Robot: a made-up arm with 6 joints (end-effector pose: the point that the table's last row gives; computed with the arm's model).
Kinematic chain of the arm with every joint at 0, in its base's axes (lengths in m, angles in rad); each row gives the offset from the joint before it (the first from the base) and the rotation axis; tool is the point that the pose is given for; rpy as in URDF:
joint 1: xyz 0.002 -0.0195 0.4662 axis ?
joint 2: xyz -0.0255 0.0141 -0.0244 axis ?
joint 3: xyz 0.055 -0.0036 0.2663 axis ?
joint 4: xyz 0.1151 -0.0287 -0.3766 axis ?
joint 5: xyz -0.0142 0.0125 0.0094 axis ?
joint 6: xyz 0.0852 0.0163 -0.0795 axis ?
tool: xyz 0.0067 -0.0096 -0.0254 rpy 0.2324 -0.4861 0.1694
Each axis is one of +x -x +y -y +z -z.
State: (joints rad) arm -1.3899 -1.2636 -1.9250 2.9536 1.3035 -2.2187
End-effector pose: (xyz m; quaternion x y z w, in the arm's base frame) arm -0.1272 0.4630 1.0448 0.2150 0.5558 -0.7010 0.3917
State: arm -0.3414 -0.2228 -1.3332 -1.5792 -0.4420 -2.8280
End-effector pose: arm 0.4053 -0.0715 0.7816 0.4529 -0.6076 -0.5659 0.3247
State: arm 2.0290 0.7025 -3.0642 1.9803 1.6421 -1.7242
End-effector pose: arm -0.2336 0.2722 1.0716 -0.7626 -0.0047 -0.1467 0.6300
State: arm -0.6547 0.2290 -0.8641 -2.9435 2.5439 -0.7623
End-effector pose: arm 0.3506 -0.3808 0.5733 -0.5920 0.7406 0.0584 0.3124
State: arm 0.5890 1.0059 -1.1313 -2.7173 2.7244 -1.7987
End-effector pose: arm 0.4748 0.1632 0.2600 -0.5642 0.8006 0.1489 0.1358
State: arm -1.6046 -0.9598 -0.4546 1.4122 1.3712 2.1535
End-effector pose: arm 0.0805 -0.2845 0.6935 -0.4077 -0.0695 0.8608 0.2966
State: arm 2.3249 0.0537 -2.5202 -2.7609 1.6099 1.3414
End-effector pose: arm -0.0384 0.1435 1.1867 0.1774 -0.9482 -0.2164 0.1503
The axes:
joint 1: +z
joint 2: +y
joint 3: +y
joint 4: -z
joint 5: +y
joint 6: -z

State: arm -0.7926 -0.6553 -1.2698 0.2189 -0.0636 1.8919
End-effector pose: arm 0.1577 -0.1885 1.0224 -0.2998 0.7782 0.5420 0.1035
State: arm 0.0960 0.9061 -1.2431 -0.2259 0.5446 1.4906
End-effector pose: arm 0.4827 0.0287 0.1297 -0.1168 -0.2138 -0.4238 0.8724
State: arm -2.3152 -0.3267 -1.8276 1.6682 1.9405 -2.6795
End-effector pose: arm -0.0374 -0.2385 1.0771 -0.3996 -0.3375 0.6762 0.5188
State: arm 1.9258 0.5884 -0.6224 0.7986 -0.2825 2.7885
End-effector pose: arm -0.0790 0.3608 0.1930 0.0594 -0.1979 -0.6679 0.7150
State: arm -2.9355 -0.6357 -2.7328 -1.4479 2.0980 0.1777
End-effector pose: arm 0.2660 0.2043 1.0533 0.6664 -0.2755 0.5633 0.4033
